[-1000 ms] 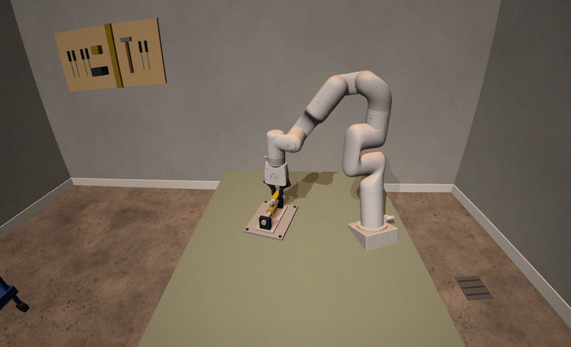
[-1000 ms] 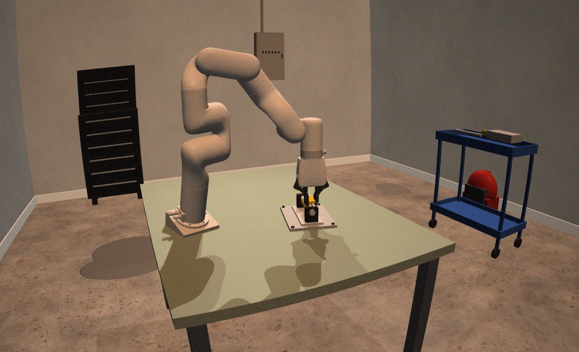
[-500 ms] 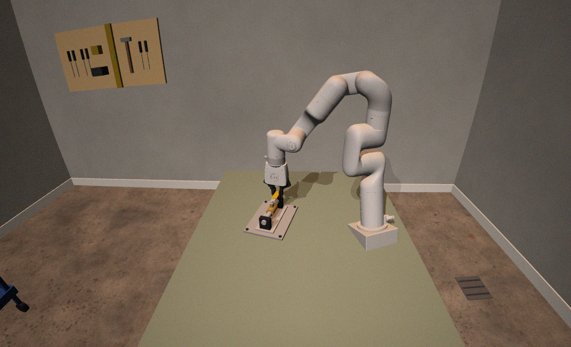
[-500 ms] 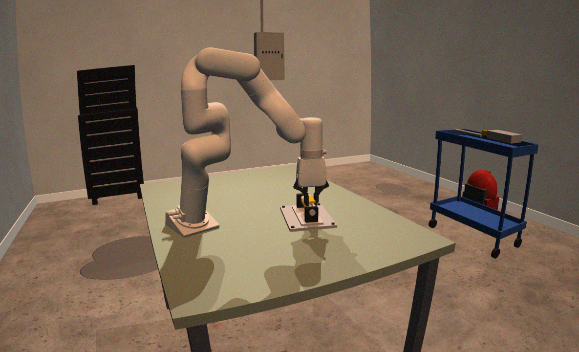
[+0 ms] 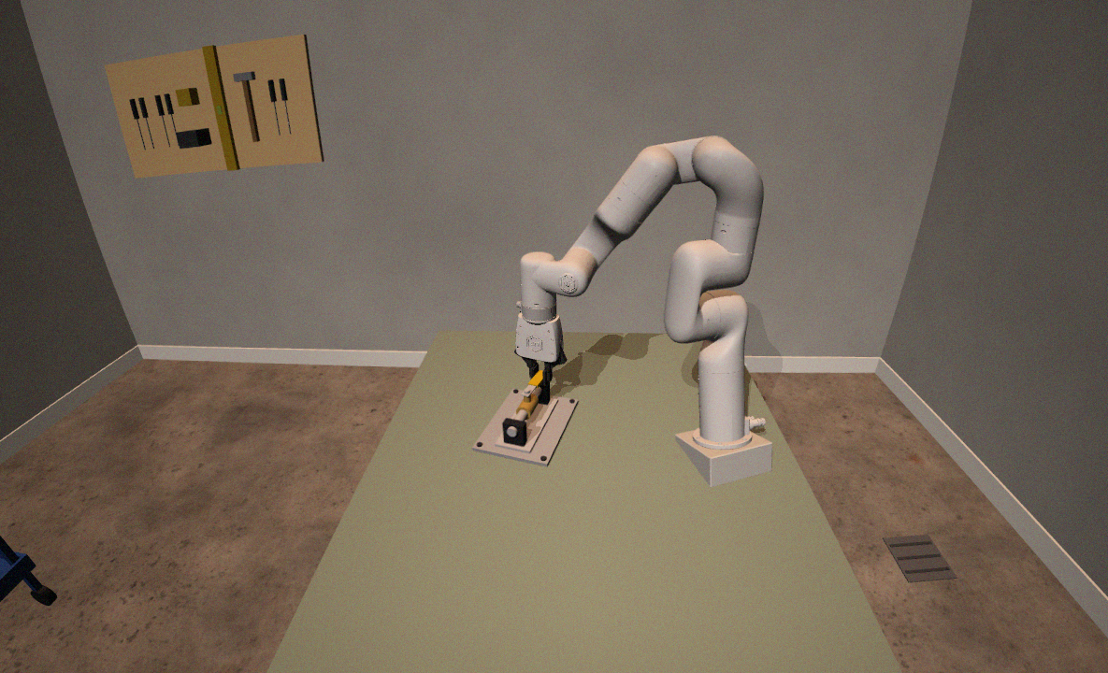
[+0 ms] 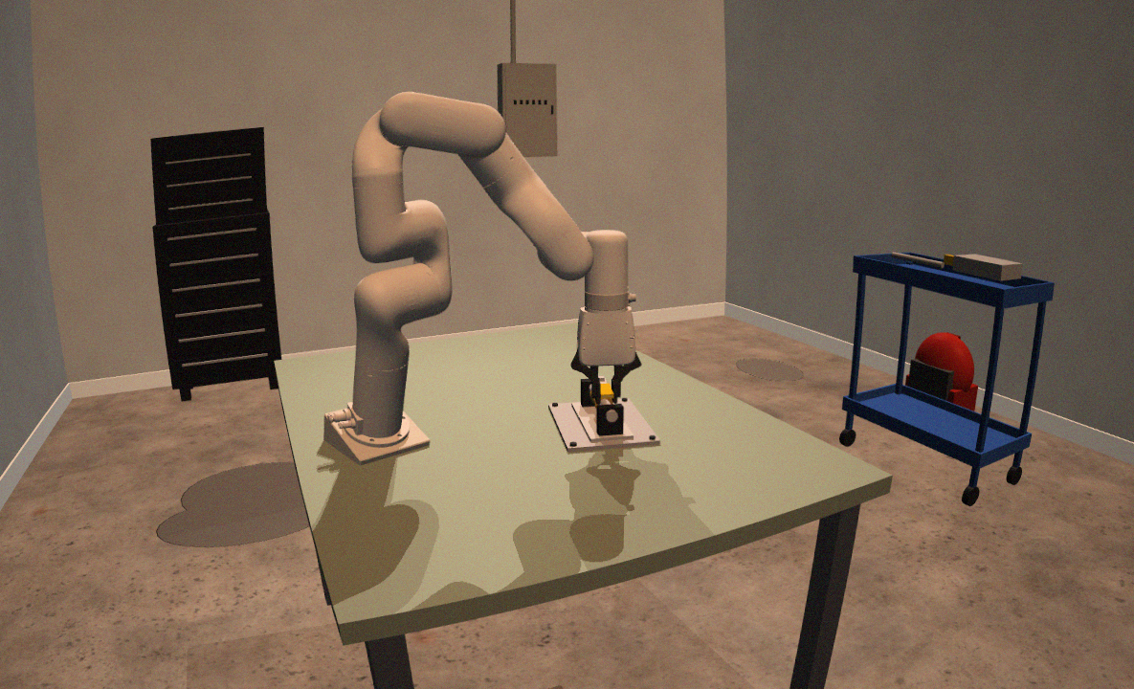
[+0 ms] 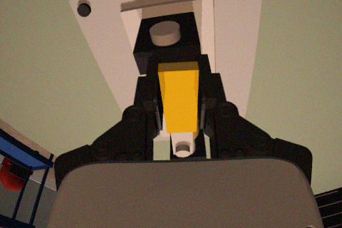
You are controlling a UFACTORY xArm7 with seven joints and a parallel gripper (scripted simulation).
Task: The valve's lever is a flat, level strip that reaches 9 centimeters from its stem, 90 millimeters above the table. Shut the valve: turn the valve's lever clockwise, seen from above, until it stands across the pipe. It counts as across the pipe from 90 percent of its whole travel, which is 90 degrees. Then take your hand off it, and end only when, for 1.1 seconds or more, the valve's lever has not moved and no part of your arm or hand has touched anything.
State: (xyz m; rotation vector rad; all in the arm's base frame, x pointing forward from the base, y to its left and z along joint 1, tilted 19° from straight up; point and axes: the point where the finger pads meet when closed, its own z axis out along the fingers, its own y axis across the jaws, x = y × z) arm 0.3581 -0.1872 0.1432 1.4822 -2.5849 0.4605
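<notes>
The baseplate is 40 mm ahead of my hand, 60 mm to the left of it and 90 mm below it. From my hand the other things lie so: yellow valve lever: 20 mm ahead, 40 mm to the left.
</notes>
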